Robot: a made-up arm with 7 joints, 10 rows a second.
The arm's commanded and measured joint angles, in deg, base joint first. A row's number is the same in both.
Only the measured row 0 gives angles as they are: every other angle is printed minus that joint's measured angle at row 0.
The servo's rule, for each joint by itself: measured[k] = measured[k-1] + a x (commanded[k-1-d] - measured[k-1]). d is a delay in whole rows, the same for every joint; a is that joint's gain. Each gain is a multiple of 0.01, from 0.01 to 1. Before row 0 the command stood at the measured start. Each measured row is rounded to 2 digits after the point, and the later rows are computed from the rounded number. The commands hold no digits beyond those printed.
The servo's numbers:
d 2
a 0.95 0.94 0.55 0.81 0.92 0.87 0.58
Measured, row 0: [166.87 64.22 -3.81 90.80 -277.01 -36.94 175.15]
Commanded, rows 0 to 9: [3.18 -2.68 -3.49 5.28 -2.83 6.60 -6.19]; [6.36 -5.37 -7.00 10.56 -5.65 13.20 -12.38]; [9.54 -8.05 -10.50 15.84 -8.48 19.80 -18.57]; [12.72 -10.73 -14.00 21.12 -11.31 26.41 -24.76]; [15.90 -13.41 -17.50 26.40 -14.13 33.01 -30.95]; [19.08 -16.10 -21.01 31.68 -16.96 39.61 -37.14]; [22.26 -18.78 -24.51 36.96 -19.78 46.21 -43.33]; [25.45 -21.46 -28.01 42.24 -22.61 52.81 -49.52]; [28.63 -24.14 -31.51 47.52 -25.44 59.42 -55.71]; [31.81 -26.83 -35.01 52.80 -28.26 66.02 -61.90]
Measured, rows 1 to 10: [0.00 0.00 0.00 0.00 0.00 0.00 0.00]; [0.00 0.00 0.00 0.00 0.00 0.00 0.00]; [3.02 -2.52 -1.92 4.28 -2.60 5.74 -3.59]; [6.19 -5.20 -4.71 9.37 -5.41 12.23 -8.69]; [9.37 -7.88 -7.89 14.61 -8.23 18.82 -14.42]; [12.55 -10.56 -11.25 19.88 -11.06 25.42 -20.42]; [15.73 -13.24 -14.69 25.16 -13.88 32.02 -26.53]; [18.91 -15.93 -18.17 30.44 -16.71 38.62 -32.68]; [22.09 -18.61 -21.66 35.72 -19.53 45.22 -38.86]; [25.28 -21.29 -25.15 41.00 -22.36 51.82 -45.04]
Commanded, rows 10 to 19: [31.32 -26.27 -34.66 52.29 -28.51 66.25 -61.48]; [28.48 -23.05 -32.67 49.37 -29.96 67.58 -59.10]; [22.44 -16.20 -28.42 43.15 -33.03 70.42 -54.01]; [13.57 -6.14 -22.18 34.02 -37.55 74.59 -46.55]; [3.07 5.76 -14.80 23.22 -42.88 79.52 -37.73]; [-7.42 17.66 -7.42 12.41 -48.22 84.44 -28.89]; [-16.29 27.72 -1.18 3.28 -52.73 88.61 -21.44]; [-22.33 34.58 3.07 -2.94 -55.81 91.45 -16.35]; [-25.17 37.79 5.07 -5.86 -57.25 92.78 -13.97]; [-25.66 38.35 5.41 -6.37 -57.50 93.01 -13.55]
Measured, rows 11 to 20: [28.46 -23.97 -28.65 46.28 -25.19 58.43 -51.23]; [31.64 -26.66 -32.15 51.56 -28.01 65.03 -57.42]; [31.34 -26.29 -33.53 52.15 -28.47 66.09 -59.77]; [28.62 -23.24 -33.06 49.90 -29.84 67.39 -59.38]; [22.75 -16.62 -30.51 44.43 -32.77 70.03 -56.27]; [14.03 -6.77 -25.93 36.00 -37.17 74.00 -50.63]; [3.62 5.01 -19.81 25.65 -42.42 78.80 -43.15]; [-6.87 16.90 -13.00 14.93 -47.76 83.71 -34.88]; [-15.82 27.07 -6.50 5.49 -52.33 87.97 -27.08]; [-22.00 34.13 -1.24 -1.34 -55.53 91.00 -20.86]
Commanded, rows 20 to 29: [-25.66 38.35 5.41 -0.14 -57.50 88.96 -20.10]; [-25.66 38.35 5.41 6.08 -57.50 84.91 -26.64]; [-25.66 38.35 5.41 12.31 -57.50 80.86 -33.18]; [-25.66 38.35 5.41 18.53 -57.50 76.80 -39.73]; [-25.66 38.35 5.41 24.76 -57.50 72.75 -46.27]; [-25.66 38.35 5.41 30.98 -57.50 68.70 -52.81]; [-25.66 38.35 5.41 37.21 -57.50 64.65 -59.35]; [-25.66 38.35 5.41 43.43 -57.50 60.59 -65.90]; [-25.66 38.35 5.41 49.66 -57.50 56.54 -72.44]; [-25.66 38.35 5.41 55.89 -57.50 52.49 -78.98]
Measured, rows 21 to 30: [-25.01 37.57 2.23 -5.00 -57.11 92.55 -16.86]; [-25.63 38.30 3.98 -6.11 -57.47 92.95 -14.94]; [-25.66 38.35 4.77 -1.27 -57.50 89.48 -17.93]; [-25.66 38.35 5.12 4.68 -57.50 85.50 -22.98]; [-25.66 38.35 5.28 10.86 -57.50 81.46 -28.90]; [-25.66 38.35 5.35 17.07 -57.50 77.41 -35.18]; [-25.66 38.35 5.38 23.30 -57.50 73.36 -41.61]; [-25.66 38.35 5.40 29.52 -57.50 69.31 -48.11]; [-25.66 38.35 5.41 35.75 -57.50 65.26 -54.63]; [-25.66 38.35 5.41 41.97 -57.50 61.20 -61.17]
